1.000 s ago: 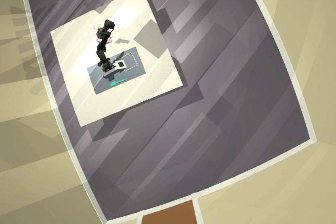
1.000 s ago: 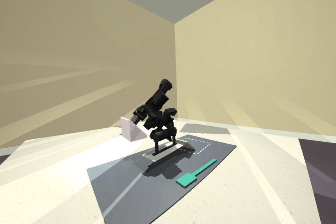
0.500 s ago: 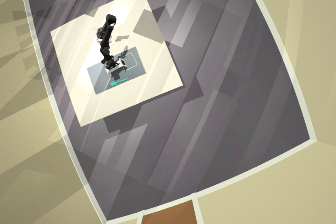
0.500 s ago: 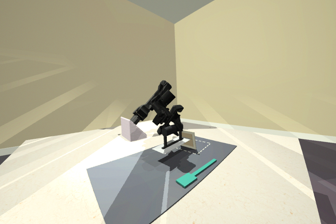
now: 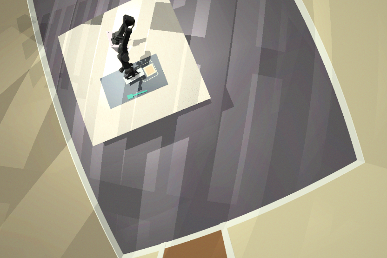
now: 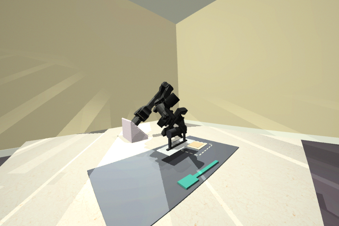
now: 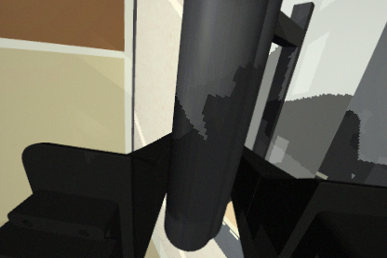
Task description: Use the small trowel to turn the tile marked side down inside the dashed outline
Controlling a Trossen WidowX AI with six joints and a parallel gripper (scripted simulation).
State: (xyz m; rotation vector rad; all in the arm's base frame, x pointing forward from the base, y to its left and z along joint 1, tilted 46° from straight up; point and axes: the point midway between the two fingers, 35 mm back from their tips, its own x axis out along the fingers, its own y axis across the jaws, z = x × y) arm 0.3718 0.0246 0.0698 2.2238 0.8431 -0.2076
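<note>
Right now the teal trowel is 14 cm ahead of my gripper tip, 9 cm to the right of it and 9 cm below it. The rest, counted from my gripper tip: dark mat: 7 cm to the right, 12 cm below; tile: 3 cm behind, 13 cm to the left, 8 cm below.
</note>
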